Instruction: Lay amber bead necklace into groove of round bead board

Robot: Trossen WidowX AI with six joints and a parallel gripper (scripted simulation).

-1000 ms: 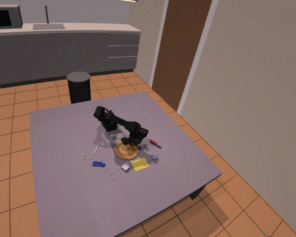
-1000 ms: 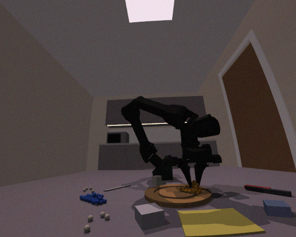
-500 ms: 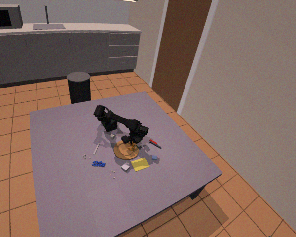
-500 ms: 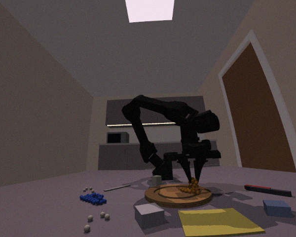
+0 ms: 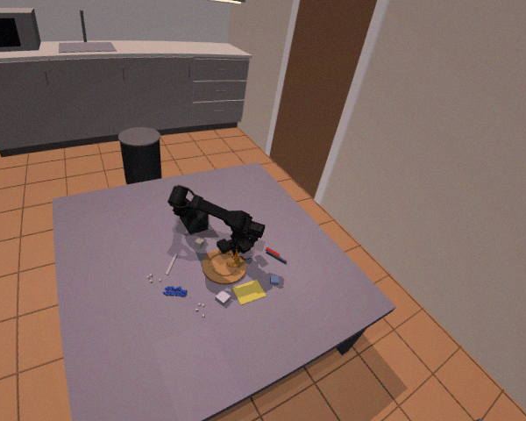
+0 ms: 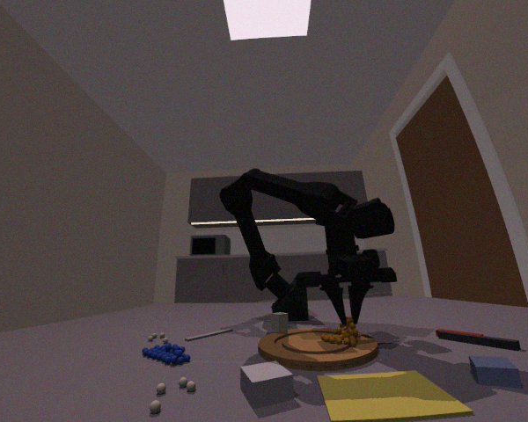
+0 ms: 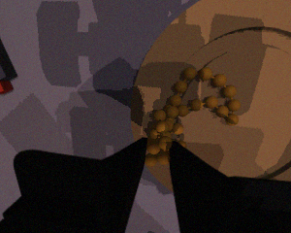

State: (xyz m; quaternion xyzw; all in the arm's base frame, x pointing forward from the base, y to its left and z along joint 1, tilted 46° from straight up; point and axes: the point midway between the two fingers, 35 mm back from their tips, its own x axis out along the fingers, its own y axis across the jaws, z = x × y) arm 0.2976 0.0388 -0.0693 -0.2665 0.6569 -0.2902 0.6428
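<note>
Right now the round wooden bead board is 20 mm ahead of my gripper tip, 70 mm to the right of it and 20 mm below it. Round my gripper tip: blue block 200 mm ahead, 80 mm to the left, 20 mm below; then red-and-black tool 80 mm ahead, 170 mm to the left, 20 mm below; then yellow pad 190 mm ahead, 50 mm to the right, 30 mm below.
</note>
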